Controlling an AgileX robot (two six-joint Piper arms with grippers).
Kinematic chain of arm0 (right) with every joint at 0, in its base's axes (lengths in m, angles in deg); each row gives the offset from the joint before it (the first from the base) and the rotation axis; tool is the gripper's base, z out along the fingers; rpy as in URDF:
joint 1: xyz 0 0 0.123 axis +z
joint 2: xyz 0 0 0 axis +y
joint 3: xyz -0.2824 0 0.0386 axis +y
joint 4: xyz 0.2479 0 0.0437 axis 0.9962 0 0.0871
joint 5: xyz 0 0 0 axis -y
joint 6: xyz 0.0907 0 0.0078 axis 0.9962 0 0.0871
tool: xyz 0 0 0 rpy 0 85 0
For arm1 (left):
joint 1: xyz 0 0 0.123 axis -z
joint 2: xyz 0 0 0 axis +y
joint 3: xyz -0.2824 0 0.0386 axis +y
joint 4: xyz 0.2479 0 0.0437 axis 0.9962 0 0.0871
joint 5: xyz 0 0 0 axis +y
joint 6: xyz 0.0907 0 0.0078 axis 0.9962 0 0.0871
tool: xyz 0 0 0 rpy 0 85 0
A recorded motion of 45 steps. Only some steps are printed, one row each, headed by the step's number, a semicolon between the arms.
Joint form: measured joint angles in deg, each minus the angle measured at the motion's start. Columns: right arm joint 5, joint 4, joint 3, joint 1, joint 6, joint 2; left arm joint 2, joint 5, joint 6, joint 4, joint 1, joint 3.
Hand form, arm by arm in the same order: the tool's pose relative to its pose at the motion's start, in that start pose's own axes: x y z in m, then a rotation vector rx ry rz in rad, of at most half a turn. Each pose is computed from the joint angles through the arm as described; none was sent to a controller.
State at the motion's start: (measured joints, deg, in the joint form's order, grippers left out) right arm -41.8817 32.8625 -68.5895 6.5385 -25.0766 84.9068; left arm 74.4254 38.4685 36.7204 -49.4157 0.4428 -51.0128
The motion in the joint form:
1: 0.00 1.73 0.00 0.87 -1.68 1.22; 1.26 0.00 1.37 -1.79 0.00 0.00
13: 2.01 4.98 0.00 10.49 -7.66 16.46; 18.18 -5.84 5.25 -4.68 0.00 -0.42
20: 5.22 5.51 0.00 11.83 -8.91 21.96; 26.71 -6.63 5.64 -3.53 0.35 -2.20
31: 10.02 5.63 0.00 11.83 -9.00 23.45; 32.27 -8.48 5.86 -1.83 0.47 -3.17
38: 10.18 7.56 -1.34 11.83 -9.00 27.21; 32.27 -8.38 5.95 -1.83 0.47 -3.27
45: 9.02 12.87 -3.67 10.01 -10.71 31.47; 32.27 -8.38 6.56 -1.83 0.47 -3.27
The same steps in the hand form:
1: 0.0012 0.0035 0.0087 -0.0279 0.0153 -0.0095; 0.0001 0.0019 0.0059 0.0134 0.0074 -0.0111
13: 0.0388 0.0300 0.1118 -0.1423 0.2628 -0.0980; 0.0190 0.0500 0.0825 -0.0592 0.1655 -0.1159
20: 0.0541 0.0263 0.1450 -0.1276 0.3085 -0.1001; 0.0338 0.0701 0.1182 -0.0817 0.2716 -0.1388
31: 0.0532 0.0200 0.1553 -0.0831 0.2610 -0.0948; 0.0470 0.0858 0.1405 -0.1165 0.3344 -0.1375
38: 0.0594 0.0156 0.1745 -0.0887 0.2908 -0.0518; 0.0465 0.0856 0.1405 -0.1149 0.3341 -0.1355
45: 0.0607 0.0021 0.1930 -0.1119 0.3037 0.0396; 0.0465 0.0856 0.1405 -0.1131 0.3347 -0.1250

